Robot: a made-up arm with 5 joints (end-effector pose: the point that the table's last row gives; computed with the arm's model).
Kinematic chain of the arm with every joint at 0, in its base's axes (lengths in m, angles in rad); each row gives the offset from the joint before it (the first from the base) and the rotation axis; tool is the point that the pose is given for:
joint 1: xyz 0 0.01 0.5 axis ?
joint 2: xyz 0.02 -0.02 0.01 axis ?
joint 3: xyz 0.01 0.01 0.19 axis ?
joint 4: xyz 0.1 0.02 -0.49 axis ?
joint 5: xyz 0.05 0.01 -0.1 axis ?
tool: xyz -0.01 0.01 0
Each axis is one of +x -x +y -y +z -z.
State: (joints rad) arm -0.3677 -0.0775 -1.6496 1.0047 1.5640
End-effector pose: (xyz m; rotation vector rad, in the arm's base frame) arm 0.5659 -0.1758 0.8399 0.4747 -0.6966 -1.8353
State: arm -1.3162 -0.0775 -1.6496 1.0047 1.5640
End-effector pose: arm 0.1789 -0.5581 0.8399 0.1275 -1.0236 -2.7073
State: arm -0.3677 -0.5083 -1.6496 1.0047 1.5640
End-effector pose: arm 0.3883 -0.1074 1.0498 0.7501 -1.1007 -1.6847
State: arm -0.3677 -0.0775 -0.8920 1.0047 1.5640
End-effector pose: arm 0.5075 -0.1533 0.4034 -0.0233 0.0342 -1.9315
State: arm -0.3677 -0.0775 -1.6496 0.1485 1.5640
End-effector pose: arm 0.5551 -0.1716 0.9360 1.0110 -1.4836 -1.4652
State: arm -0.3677 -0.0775 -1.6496 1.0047 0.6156
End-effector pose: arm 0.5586 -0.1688 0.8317 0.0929 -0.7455 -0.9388
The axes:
joint 1: +z
joint 2: +y
joint 3: +y
joint 4: +y
joint 5: -z

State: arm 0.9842 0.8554 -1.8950 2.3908 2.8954
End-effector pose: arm 0.2988 0.4826 0.3827 -1.4419 -0.5576 -1.5754
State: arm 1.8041 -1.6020 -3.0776 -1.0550 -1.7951
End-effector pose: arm 0.1492 -0.6526 0.3227 0.0034 -0.7498 -2.5952
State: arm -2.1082 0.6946 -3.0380 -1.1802 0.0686
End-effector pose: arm -0.1556 -0.3109 1.1408 2.4901 1.5301 -0.5006
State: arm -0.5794 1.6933 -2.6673 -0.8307 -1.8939
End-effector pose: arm 0.6366 -0.3978 0.3499 -1.8003 -0.6250 0.9195
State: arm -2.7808 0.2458 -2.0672 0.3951 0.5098
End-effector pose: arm -0.5789 -0.2443 0.9415 1.7997 0.8369 2.2881
